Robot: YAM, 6 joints.
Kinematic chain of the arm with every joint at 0, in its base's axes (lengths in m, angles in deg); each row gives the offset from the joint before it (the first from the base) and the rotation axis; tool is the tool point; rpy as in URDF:
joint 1: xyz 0 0 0.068 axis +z
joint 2: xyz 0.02 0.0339 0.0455 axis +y
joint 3: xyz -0.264 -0.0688 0 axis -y
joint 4: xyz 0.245 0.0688 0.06 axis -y
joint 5: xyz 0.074 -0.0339 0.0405 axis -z
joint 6: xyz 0.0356 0 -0.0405 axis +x
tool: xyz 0 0 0 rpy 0 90 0
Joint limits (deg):
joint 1: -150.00..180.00
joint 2: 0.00..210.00
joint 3: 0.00..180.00
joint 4: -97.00..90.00
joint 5: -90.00..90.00
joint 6: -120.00..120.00
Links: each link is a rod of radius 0.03 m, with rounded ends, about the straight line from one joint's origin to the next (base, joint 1, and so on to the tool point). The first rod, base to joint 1, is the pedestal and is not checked.
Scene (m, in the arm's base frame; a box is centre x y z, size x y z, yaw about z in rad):
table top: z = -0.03
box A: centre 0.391 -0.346 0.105 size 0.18 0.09 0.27 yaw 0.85
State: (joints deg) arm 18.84 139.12 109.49 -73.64 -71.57 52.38
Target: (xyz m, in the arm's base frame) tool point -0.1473 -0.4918 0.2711
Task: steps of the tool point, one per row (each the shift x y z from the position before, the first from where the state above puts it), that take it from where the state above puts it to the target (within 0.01 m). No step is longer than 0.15 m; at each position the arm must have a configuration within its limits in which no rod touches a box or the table.
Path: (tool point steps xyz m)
1: 0.0580 -0.0917 0.0346
2: 0.0309 -0.1083 0.0415
3: -0.0017 -0.1153 0.0476
4: -0.0362 -0.1109 0.0521
5: -0.0680 -0.0947 0.0551
6: -0.0877 -0.0801 -0.0196
7: -0.1042 -0.0570 -0.0192
8: -0.1143 -0.0307 -0.0190
9: -0.1178 -0.0028 -0.0184
10: -0.1143 0.0248 -0.0179

